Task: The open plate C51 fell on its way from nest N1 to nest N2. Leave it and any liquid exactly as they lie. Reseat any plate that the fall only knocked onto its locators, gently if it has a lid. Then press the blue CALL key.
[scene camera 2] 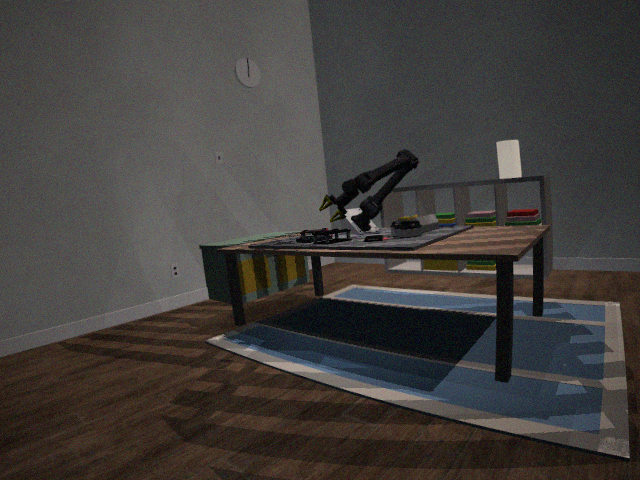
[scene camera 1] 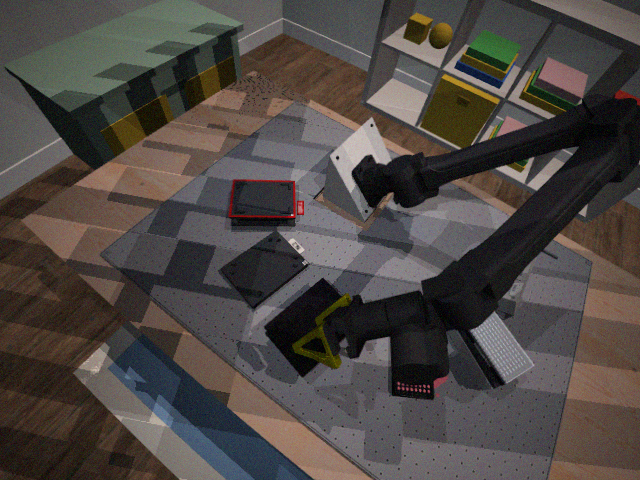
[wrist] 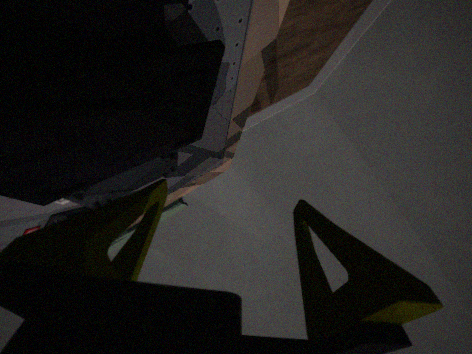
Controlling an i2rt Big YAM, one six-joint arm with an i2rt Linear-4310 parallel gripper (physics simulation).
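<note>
My gripper is open and empty, its yellow fingers wide apart above the black square nest. A dark plate with pink wells lies on the perforated board, partly under my arm in scene camera 1; a pink patch of liquid shows beside it. A white-topped plate sits on a dark base to the right, and its seating is unclear. A dark nest stands beside a white label. A red-rimmed dark nest is behind it. The blue key is hidden behind my arm.
A tilted white panel stands near the arm's base. Part of a grey key box shows behind the forearm. The perforated board lies on the wooden table. A large dark shape fills the wrist view's upper left.
</note>
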